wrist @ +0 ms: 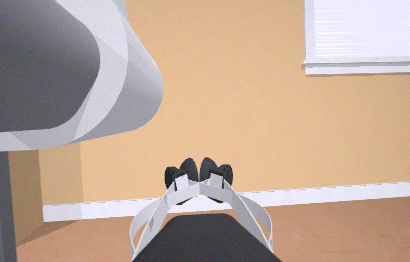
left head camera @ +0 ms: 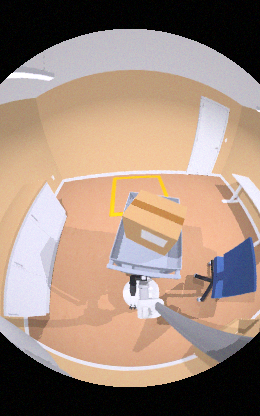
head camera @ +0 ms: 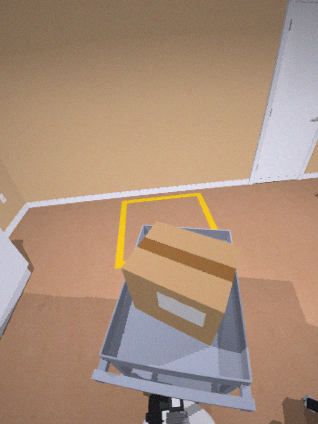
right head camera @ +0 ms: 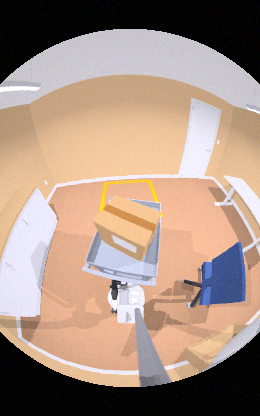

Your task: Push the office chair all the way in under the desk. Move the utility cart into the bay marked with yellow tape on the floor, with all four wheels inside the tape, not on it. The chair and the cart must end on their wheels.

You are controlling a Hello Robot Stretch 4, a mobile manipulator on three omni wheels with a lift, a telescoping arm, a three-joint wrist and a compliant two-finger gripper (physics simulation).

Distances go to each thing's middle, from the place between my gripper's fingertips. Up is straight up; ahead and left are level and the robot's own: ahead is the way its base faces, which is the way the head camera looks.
Labels:
I see the cardboard box [head camera: 181, 278] 61 cm ahead of my hand, 46 cm above it and 15 cm to the right of it.

